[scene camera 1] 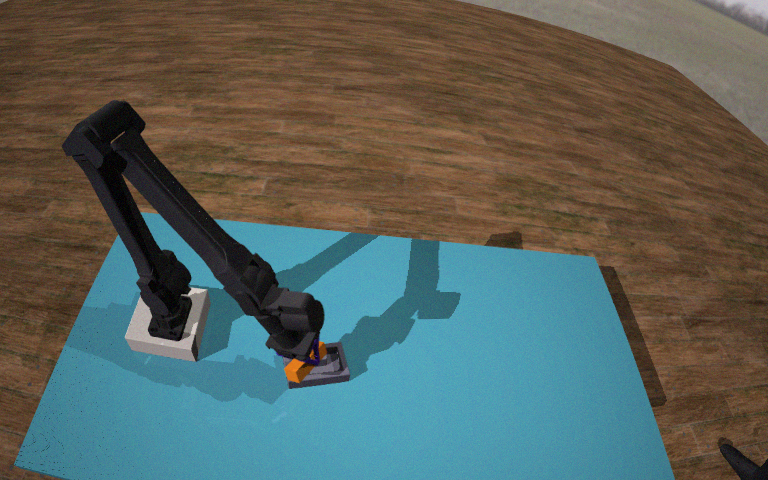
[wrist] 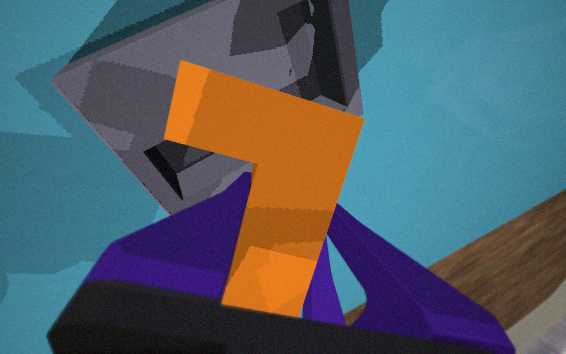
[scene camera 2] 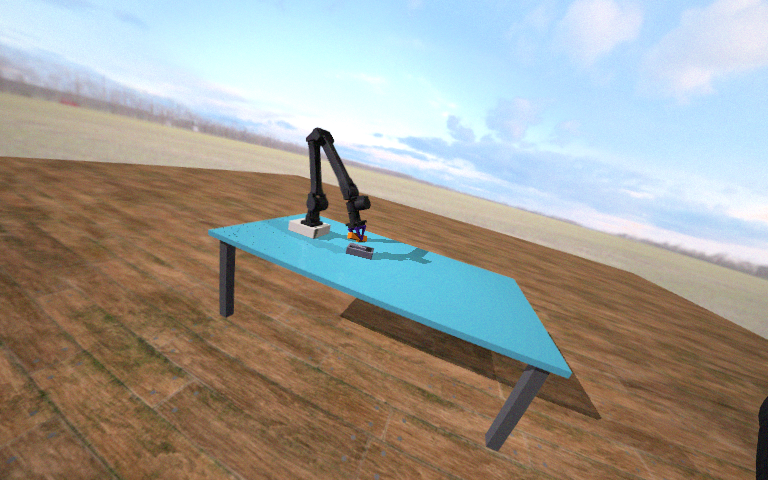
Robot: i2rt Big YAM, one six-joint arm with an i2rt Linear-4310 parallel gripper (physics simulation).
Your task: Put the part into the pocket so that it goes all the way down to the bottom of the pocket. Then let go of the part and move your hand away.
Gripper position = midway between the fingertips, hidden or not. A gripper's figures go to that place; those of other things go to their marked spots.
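My gripper [scene camera 1: 312, 361] is 95 cm from the lens, and there's a grey pocket block [scene camera 1: 332, 368] at 103 cm from the lens.
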